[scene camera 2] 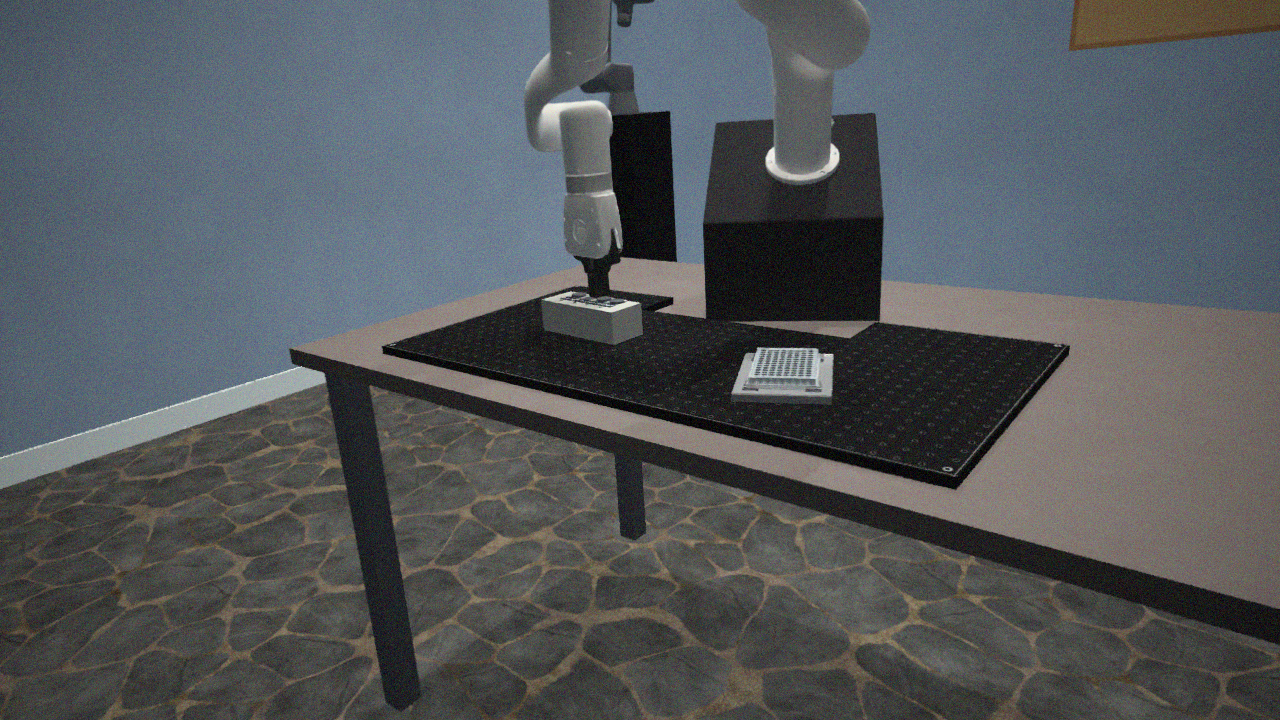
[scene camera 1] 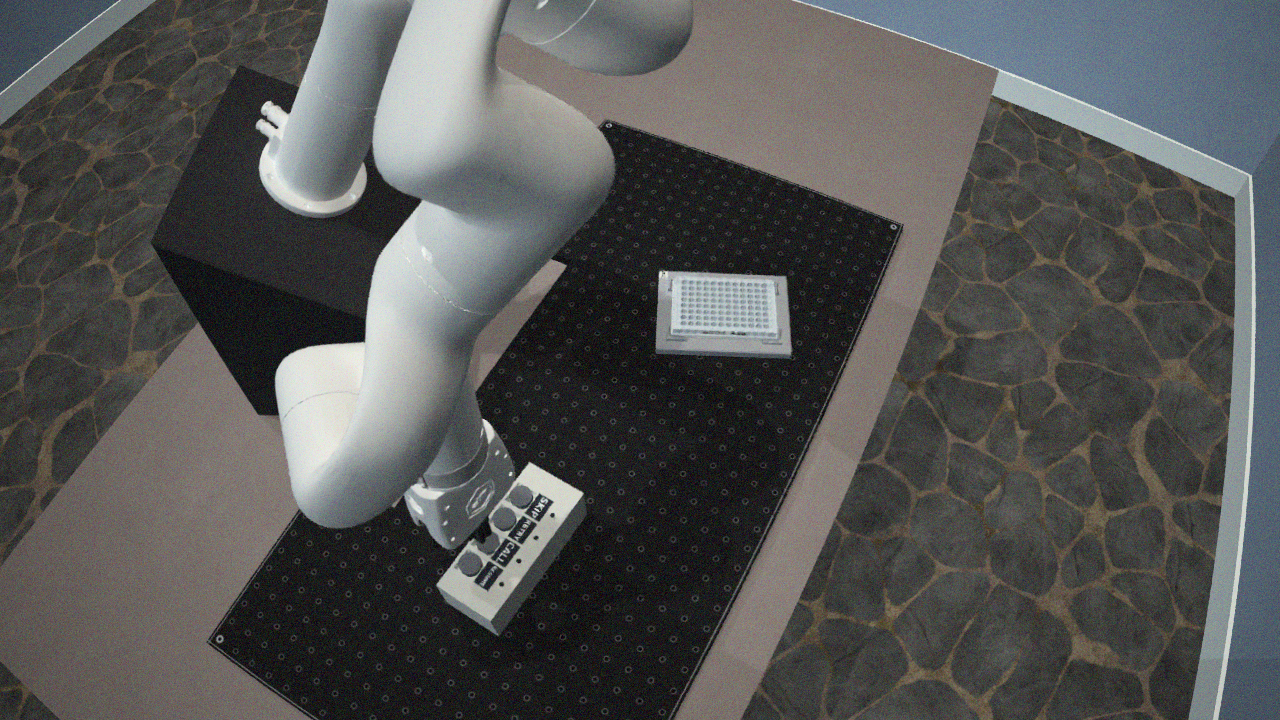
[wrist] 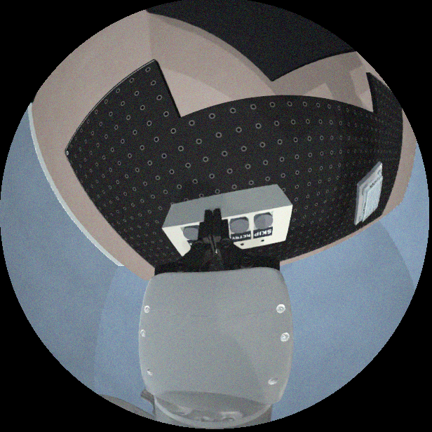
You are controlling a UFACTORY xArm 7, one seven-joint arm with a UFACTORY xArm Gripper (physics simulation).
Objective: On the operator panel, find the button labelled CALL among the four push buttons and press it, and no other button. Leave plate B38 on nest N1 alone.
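Frame: origin at the arm's base, x left, y back, z up, level; centimetres.
Seen in the pictures: gripper, fingertip midpoint: [scene camera 2: 599, 295] [scene camera 1: 476, 530]; arm's base, origin of the base link: [scene camera 2: 802, 162] [scene camera 1: 312, 173].
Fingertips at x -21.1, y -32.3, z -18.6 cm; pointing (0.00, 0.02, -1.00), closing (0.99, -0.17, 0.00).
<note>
Offsets run from my fingertips to a thing's top centre. Level surfaces: height alone.
The pale operator panel @(dy -3.6, dx +0.8, dz +0.3 cm) [scene camera 1: 537, 564] [scene camera 2: 590, 320] [wrist: 187, 214] carries four grey round push buttons in a row. The CALL button @(dy -1.7, dx -0.5, dz +0.0 cm) [scene camera 1: 489, 544] is the second from the near end in scene camera 1 and is partly hidden by my fingers. The SKIP button @(dy -2.2, dx +5.5, dz +0.3 cm) [scene camera 1: 523, 496] [wrist: 263, 221] and RETRY button @(dy -1.9, dx +2.5, dz +0.3 cm) [scene camera 1: 503, 517] [wrist: 239, 224] lie to one side, and an end button @(dy -1.4, dx -3.5, dz +0.3 cm) [scene camera 1: 470, 563] [wrist: 191, 232] to the other. My gripper [scene camera 1: 485, 534] [scene camera 2: 598, 291] [wrist: 214, 218] is shut and empty, fingertips down at the CALL button. Contact or button depth cannot be told. Plate B38 @(dy -10.3, dx +39.7, dz -2.6 cm) [scene camera 1: 725, 306] [scene camera 2: 785, 366] sits on nest N1 @(dy -10.3, dx +39.7, dz -3.5 cm) [scene camera 1: 723, 349].
The panel and the nest stand on a black perforated board @(dz -5.3 cm) [scene camera 1: 626, 429] [scene camera 2: 662, 376] [wrist: 240, 130] on the table @(dz -6.6 cm) [scene camera 1: 805, 116] [scene camera 2: 1154, 429]. A black block [scene camera 1: 268, 268] [scene camera 2: 792, 268] carries the arm's base. The nest stands well apart from the panel.
</note>
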